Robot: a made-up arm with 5 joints. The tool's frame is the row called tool.
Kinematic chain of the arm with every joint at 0, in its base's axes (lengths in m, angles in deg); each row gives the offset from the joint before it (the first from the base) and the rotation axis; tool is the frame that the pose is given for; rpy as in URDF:
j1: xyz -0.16 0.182 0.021 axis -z
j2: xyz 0.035 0 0.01 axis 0.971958 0.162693 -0.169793
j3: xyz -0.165 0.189 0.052 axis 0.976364 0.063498 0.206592
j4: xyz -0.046 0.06 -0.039 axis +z
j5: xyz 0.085 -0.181 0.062 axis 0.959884 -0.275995 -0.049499
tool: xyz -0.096 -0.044 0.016 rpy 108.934 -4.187 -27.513
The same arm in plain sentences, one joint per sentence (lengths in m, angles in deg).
The arm has five revolute joints in a row. What follows holds with every joint at zero, and every direction is one of the base frame's.
Joint 1 lies 0.16 m along -x and 0.182 m along +y and 0.021 m along +z from the base frame's origin and rotates about -z.
Joint 2 lies 0.035 m along +x and 0.01 m along +z from joint 1 and rotates about the direction (0.971958, 0.162693, -0.169793).
Joint 3 lies 0.165 m along -x and 0.189 m along +y and 0.052 m along +z from joint 2 and rotates about the direction (0.976364, 0.063498, 0.206592).
Joint 4 lies 0.046 m along -x and 0.06 m along +y and 0.039 m along -z from joint 3 and rotates about +z.
Joint 5 lies 0.085 m along +x and 0.181 m along -y and 0.062 m along +z from joint 4 and rotates about the direction (0.959884, -0.275995, -0.049499).
The tool frame, which is the frame that the pose is given for, lies 0.096 m along -x and 0.044 m along -y and 0.016 m along +z from joint 5; its axes are the base frame's turned by roll 108.93, pitch -4.19 and yaw -27.51 deg (as in URDF: about the fixed x, then y, then z).

